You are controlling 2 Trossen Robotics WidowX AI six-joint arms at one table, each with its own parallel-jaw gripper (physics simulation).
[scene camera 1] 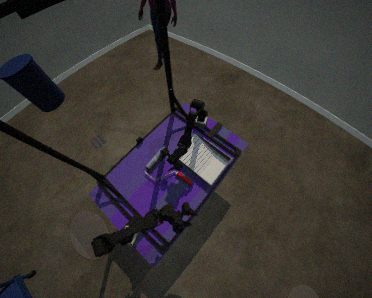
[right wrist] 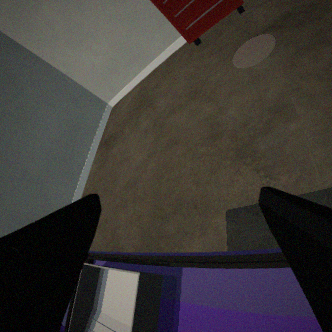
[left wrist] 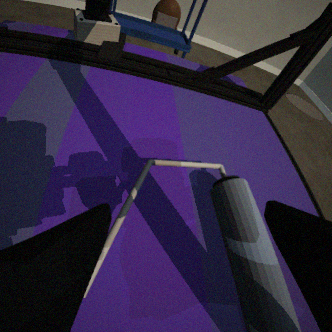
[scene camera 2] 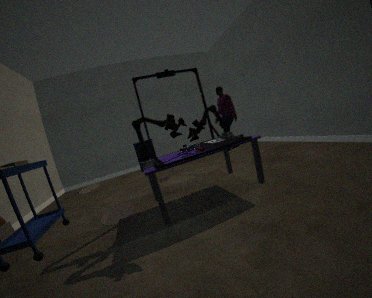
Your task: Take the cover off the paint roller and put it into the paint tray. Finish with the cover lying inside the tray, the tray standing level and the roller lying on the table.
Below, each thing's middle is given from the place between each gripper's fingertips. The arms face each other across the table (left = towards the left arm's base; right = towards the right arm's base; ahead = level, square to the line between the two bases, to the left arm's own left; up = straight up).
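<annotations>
Grey roller cover (left wrist: 262,292): 120 mm behind my left hand, 50 mm to the left of it, 100 mm below it. White paint tray (scene camera 1: 203,159): 210 mm ahead of my left hand, 230 mm to the left of it, 100 mm below it.
White paint tray: 440 mm to the left of my right hand, 150 mm behind it, 220 mm below it. Grey roller cover: 470 mm behind my right hand, 260 mm to the left of it, 230 mm below it.
</annotations>
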